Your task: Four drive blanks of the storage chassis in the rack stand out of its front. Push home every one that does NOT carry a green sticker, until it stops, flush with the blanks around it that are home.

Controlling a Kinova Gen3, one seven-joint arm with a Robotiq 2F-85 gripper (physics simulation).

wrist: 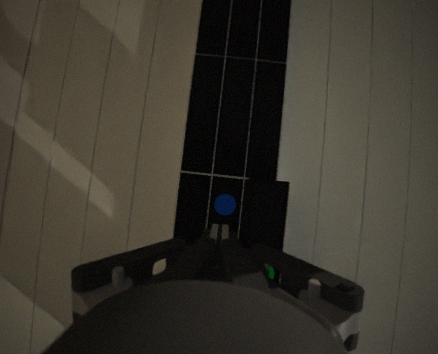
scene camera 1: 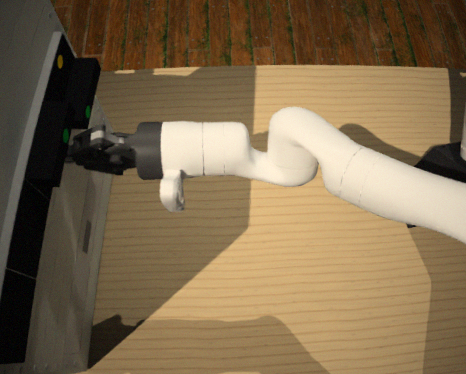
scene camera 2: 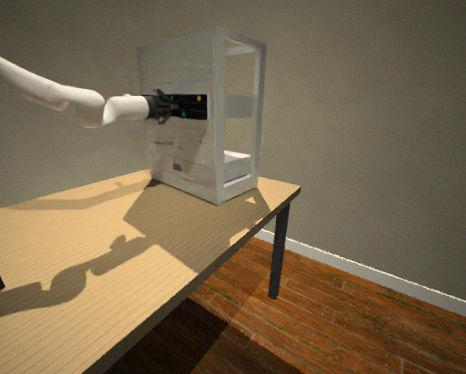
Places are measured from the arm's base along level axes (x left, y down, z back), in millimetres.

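Pixels of known places: gripper, between the fingertips: (wrist: 220,235) (scene camera 1: 47,154) (scene camera 2: 177,106).
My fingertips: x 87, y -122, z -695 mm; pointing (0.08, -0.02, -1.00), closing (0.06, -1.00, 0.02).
Behind a point stands the place of what it marks.
The chassis shows a dark front in the rack (scene camera 1: 70,260) {x 195, y 74, z -713 mm} (scene camera 2: 218,150) {x -114, y 29, z -717 mm}. One green-stickered blank (scene camera 1: 50,145) {x 93, y -166, z -672 mm} (wrist: 267,210) {x 117, y -153, z -661 mm} in the upper row stands out. Another green-stickered blank (scene camera 1: 84,90) {x -22, y -109, z -665 mm} in the lower row also stands out. The yellow-stickered blank (scene camera 1: 59,77) {x -22, y -143, z -693 mm} (scene camera 2: 199,102) {x -42, y -139, z -695 mm} sits back from them, in the upper row. In the wrist view, a blue-stickered blank (wrist: 226,190) {x 126, y -124, z -696 mm} in the middle row looks level with the blank beside it on the left. My gripper (scene camera 1: 70,152) (scene camera 2: 176,107) {x 87, y -122, z -695 mm} (wrist: 220,235) {x 87, y -122, z -695 mm} is shut and empty, its fingertips at the blue-stickered blank's face. Contact is too dark to tell; the gripper hides part of the front.
The protruding green-stickered blanks lie close beside my fingers. Further dark blanks (wrist: 232,115) {x 193, y -122, z -698 mm} continue along the chassis, divided by thin light lines. Pale rack panels (wrist: 345,125) {x 201, y -234, z -713 mm} lie above and below the chassis. The rack stands on a wooden table (scene camera 1: 320,270) {x 162, y 259, z -253 mm} (scene camera 2: 165,215) {x -20, y 259, z -524 mm}.
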